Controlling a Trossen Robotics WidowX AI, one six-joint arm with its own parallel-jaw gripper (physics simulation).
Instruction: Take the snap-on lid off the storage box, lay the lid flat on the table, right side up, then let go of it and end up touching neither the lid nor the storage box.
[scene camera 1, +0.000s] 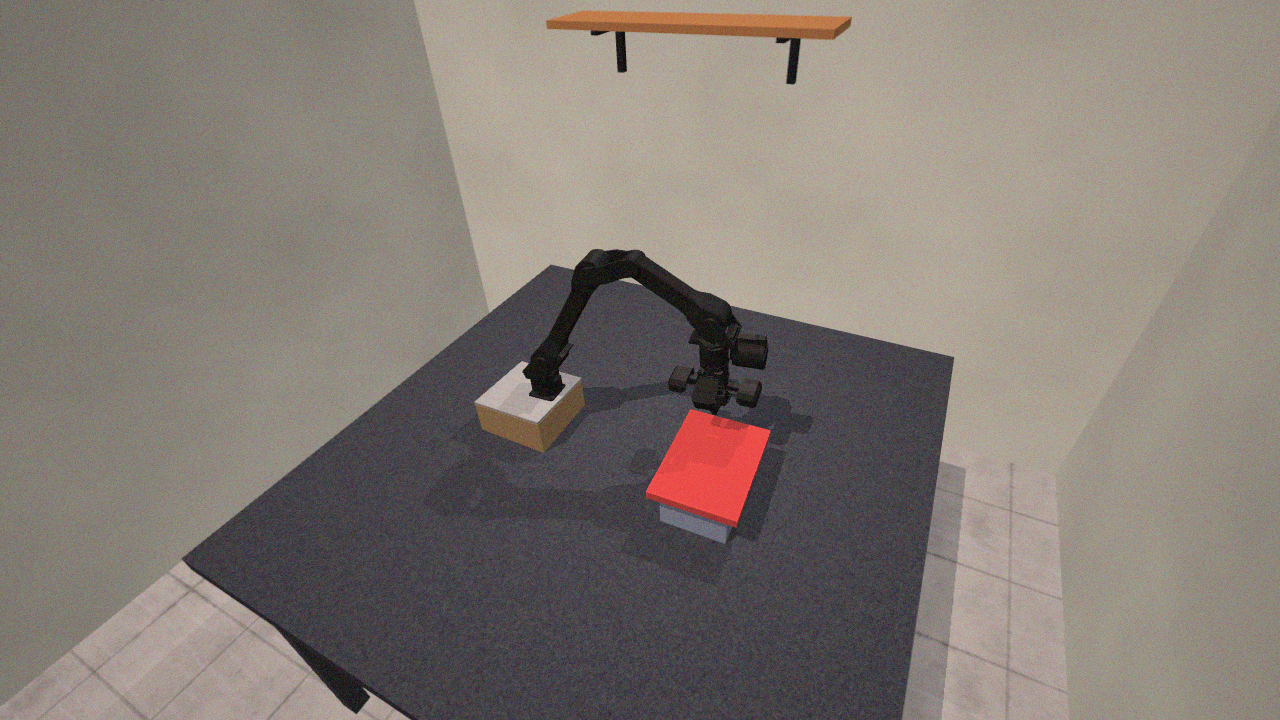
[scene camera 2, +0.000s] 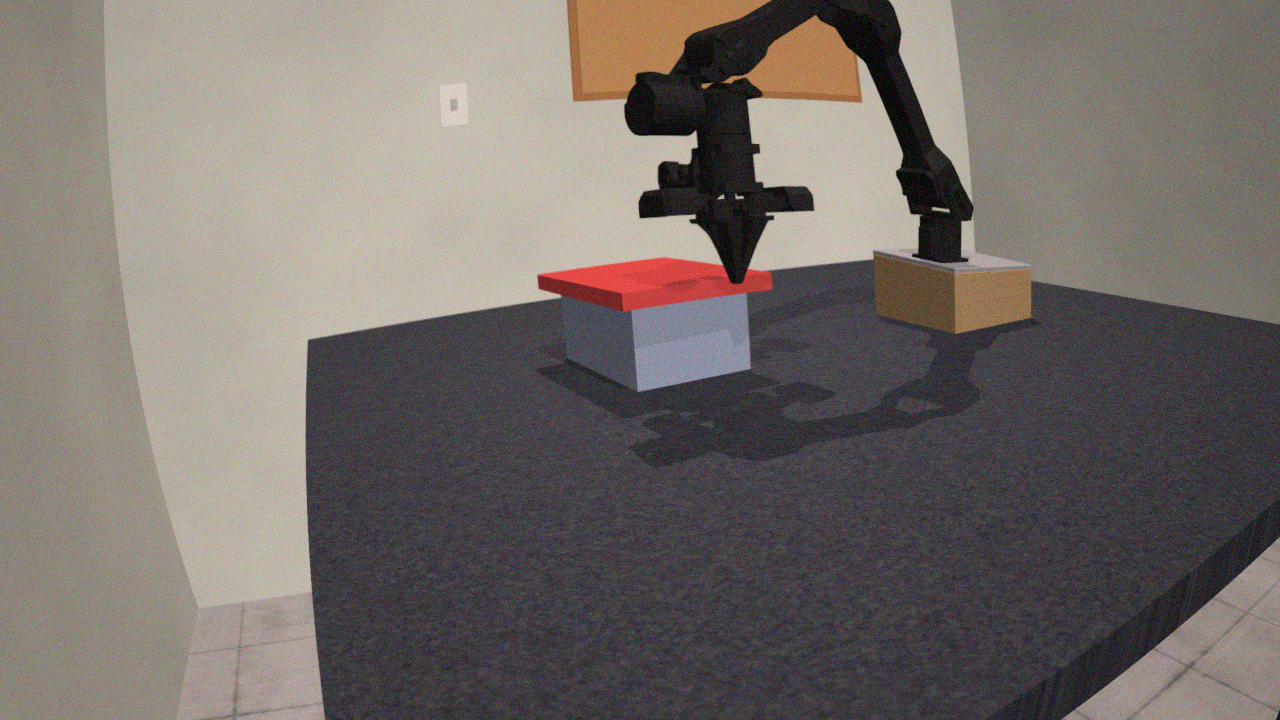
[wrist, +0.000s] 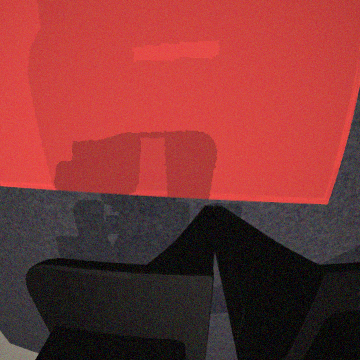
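Observation:
The red lid (scene camera 1: 708, 470) (scene camera 2: 617, 279) (wrist: 270, 100) lies flat on the grey-blue storage box (scene camera 1: 691, 521) (scene camera 2: 693, 342), overhanging its walls. The box stands upright on the table. My gripper (scene camera 1: 713, 411) (scene camera 2: 736, 281) (wrist: 212, 213) is shut and empty, pointing straight down. In the wrist view its tips are just outside one short edge of the lid, nearer the right corner. In scene camera 2 the tips overlap the lid's right end at about lid height. Whether they touch the lid cannot be told. The box does not show in the wrist view.
The arm's base stands on a wooden block (scene camera 1: 512, 428) (scene camera 2: 993, 300) with a pale top, to the side of the storage box on the dark table (scene camera 1: 537, 608) (scene camera 2: 626, 555). A wooden shelf (scene camera 1: 698, 24) is on the wall high above.

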